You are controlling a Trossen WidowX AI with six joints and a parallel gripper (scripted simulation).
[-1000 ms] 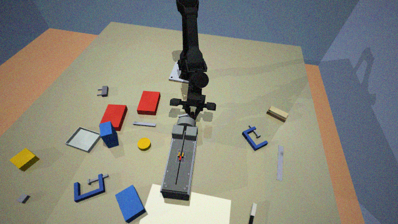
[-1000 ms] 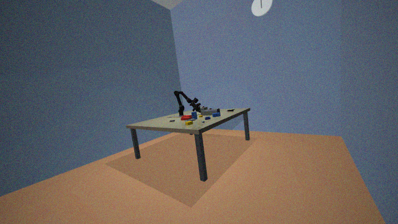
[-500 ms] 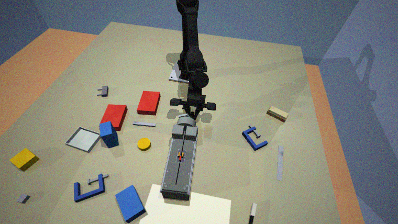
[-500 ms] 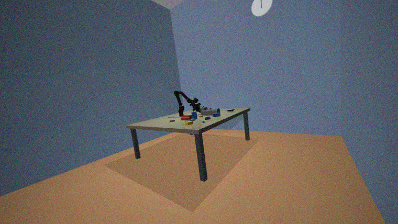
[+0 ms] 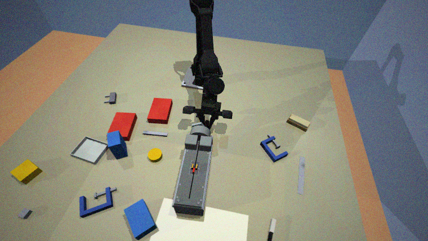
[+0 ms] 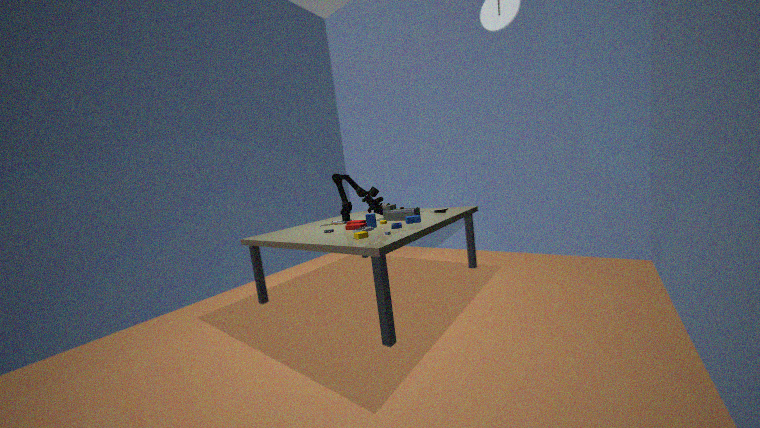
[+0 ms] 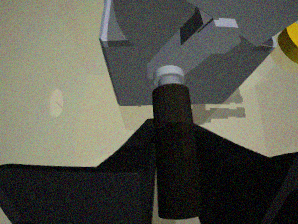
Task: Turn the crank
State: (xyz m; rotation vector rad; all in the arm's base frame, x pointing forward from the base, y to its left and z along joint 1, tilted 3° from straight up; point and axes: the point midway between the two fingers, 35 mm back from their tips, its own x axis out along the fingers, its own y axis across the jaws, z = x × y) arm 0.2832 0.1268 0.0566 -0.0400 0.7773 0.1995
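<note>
Now: the dark crank handle 3 cm above my gripper tip and 2 cm behind it. The rest, counted from my gripper tip: tan block: 35 cm to the left, 20 cm behind, 2 cm below; red pointer: 18 cm ahead, 5 cm above, 2 cm to the left; grey strip: 38 cm to the left, 4 cm below, 3 cm ahead.
</note>
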